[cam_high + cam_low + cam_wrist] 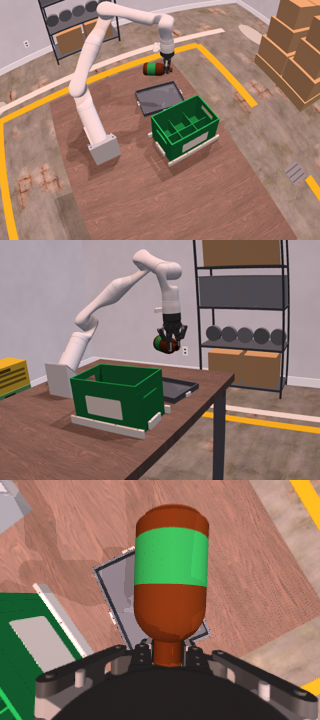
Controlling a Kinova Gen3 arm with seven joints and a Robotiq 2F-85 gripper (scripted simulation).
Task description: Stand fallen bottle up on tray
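Right now my hand is 40 mm past the bottle and 30 mm to the right of it. Also, from my hand: green crate 50 mm behind, 320 mm to the right, 120 mm below; then dark grey tray 60 mm behind, 20 mm to the right, 190 mm below.
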